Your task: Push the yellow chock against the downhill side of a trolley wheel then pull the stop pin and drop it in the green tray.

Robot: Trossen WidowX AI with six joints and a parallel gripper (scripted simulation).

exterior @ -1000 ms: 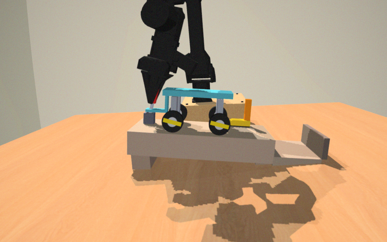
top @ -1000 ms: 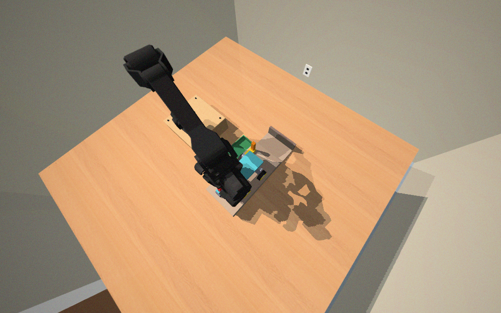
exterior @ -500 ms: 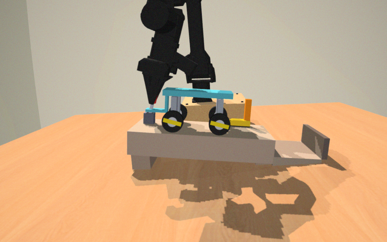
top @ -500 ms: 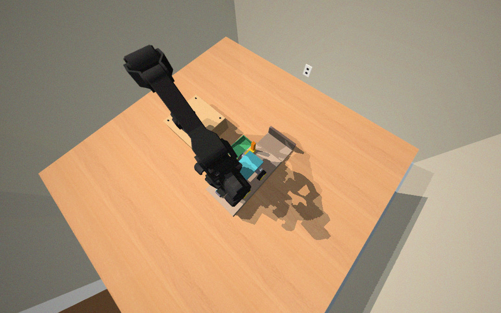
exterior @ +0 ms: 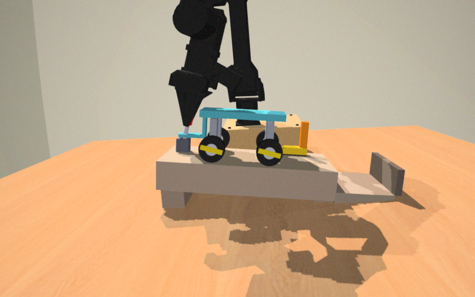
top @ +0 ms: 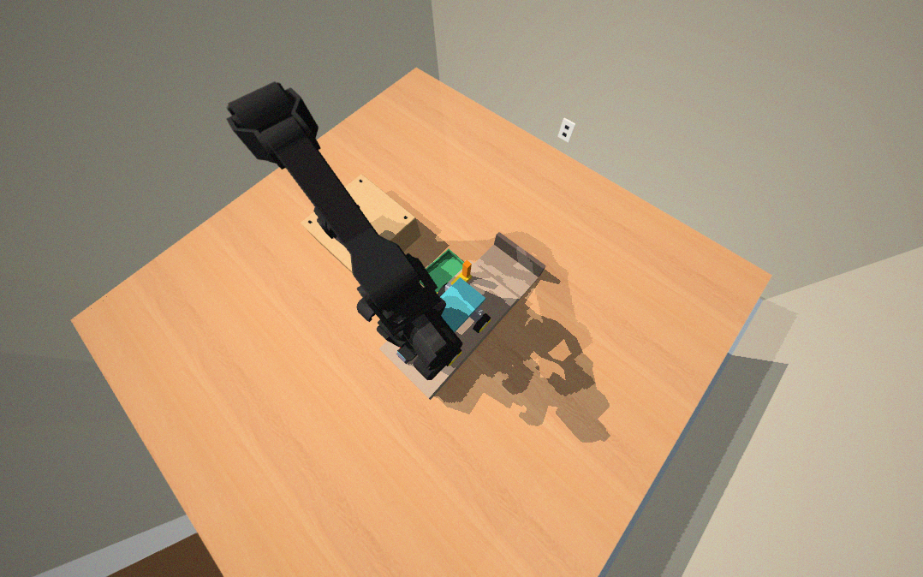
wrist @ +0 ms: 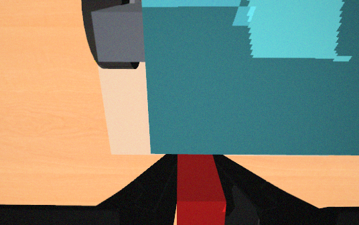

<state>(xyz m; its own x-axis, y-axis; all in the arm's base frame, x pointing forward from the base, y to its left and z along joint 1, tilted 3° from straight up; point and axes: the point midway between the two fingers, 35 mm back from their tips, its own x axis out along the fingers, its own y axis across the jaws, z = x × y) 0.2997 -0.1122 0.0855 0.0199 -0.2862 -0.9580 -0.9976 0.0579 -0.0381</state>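
The yellow chock lies 200 mm to the left of my gripper tip, 50 mm below it and 20 mm behind it. Also, from my gripper tip: red-headed stop pin (right at my gripper tip); then ramp (110 mm to the left, 90 mm below, 30 mm ahead); then trolley (100 mm to the left, 30 mm ahead, 20 mm below).
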